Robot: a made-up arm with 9 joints.
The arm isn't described. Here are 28 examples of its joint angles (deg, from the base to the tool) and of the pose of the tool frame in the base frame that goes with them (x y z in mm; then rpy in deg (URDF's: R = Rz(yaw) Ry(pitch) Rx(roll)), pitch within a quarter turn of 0, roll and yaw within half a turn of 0).
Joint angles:
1: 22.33 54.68 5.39 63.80 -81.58 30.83 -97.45 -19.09 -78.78
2: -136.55 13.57 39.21 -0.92 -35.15 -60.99 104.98 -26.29 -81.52
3: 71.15 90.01 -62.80 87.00 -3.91 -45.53 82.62 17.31 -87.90
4: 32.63 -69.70 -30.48 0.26 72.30 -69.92 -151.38 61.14 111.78
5: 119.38 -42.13 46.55 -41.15 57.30 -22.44 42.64 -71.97 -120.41
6: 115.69 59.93 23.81 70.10 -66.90 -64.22 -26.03 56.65 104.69
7: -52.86 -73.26 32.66 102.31 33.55 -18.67 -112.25 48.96 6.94
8: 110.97 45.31 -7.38 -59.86 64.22 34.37 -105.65 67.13 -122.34
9: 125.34 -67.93 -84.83 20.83 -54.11 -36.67 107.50 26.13 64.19
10: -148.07 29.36 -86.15 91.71 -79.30 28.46 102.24 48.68 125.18
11: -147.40 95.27 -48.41 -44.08 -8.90 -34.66 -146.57 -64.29 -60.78
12: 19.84 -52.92 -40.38 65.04 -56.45 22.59 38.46 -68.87 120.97
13: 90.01 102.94 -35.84 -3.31 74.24 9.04 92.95 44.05 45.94
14: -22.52 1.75 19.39 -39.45 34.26 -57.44 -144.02 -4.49 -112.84
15: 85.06 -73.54 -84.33 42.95 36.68 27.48 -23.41 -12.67 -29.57
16: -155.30 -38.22 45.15 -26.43 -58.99 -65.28 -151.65 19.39 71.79
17: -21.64 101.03 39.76 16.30 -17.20 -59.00 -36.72 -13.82 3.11
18: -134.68 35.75 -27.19 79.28 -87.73 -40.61 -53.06 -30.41 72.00
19: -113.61 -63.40 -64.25 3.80 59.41 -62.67 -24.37 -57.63 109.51
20: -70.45 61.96 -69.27 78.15 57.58 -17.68 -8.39 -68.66 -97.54
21: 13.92 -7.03 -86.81 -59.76 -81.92 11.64 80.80 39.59 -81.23
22: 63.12 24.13 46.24 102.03 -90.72 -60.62 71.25 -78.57 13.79
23: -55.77 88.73 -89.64 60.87 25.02 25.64 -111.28 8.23 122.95
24: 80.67 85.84 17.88 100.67 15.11 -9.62 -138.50 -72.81 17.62
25: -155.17 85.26 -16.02 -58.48 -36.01 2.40 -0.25 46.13 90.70
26: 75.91 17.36 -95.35 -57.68 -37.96 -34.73 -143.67 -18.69 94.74
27: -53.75 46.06 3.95 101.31 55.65 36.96 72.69 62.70 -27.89
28: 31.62 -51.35 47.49 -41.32 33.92 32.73 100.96 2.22 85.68
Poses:
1: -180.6 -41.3 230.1 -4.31 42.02 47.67
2: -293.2 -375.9 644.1 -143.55 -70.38 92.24
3: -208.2 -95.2 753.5 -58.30 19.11 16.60
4: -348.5 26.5 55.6 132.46 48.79 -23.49
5: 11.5 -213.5 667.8 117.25 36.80 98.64
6: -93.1 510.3 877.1 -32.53 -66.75 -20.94
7: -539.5 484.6 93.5 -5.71 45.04 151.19
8: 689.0 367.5 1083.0 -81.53 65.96 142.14
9: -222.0 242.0 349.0 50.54 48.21 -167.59
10: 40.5 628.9 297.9 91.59 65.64 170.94
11: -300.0 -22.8 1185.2 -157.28 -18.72 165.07
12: -178.8 62.0 816.6 -1.43 -1.31 1.89
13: -135.3 767.6 592.5 145.73 20.59 83.31
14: -740.6 704.0 459.5 175.93 -63.99 12.91
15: 152.5 8.0 512.2 -58.14 38.38 47.87
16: -597.3 -38.2 1138.6 -30.41 0.73 -162.61
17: -700.3 146.7 638.3 -129.85 10.81 -153.17
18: 43.5 513.3 365.4 -127.01 39.25 -12.30
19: -184.1 396.8 232.8 -154.86 -6.55 12.13
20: 7.8 -190.6 475.4 56.28 27.20 136.13
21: -450.0 399.6 375.8 -24.23 -8.24 -45.80
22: 323.7 446.3 755.1 149.77 -53.38 44.95
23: -187.7 -522.3 805.8 -89.71 42.00 161.87
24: 383.1 471.0 1234.9 -67.96 -55.55 -25.41
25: 139.0 -225.8 328.5 -163.22 0.68 -38.86
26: -168.7 527.2 1120.2 -48.27 33.37 98.33
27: 137.4 85.5 951.9 -131.36 69.14 23.80
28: 589.8 134.9 486.3 111.90 -44.22 -27.65
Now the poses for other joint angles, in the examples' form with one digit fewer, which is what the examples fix.
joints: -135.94 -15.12 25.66 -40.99 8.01 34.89 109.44 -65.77 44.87
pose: -438 -43 141 169.9 2.2 69.9
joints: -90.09 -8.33 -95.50 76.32 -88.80 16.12 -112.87 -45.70 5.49
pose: -477 662 445 -75.1 38.7 129.2
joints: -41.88 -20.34 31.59 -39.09 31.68 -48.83 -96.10 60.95 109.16
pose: -530 996 513 -100.7 9.8 34.2
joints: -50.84 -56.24 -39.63 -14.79 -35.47 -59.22 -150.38 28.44 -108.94
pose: -749 378 390 -83.2 -56.0 -47.5
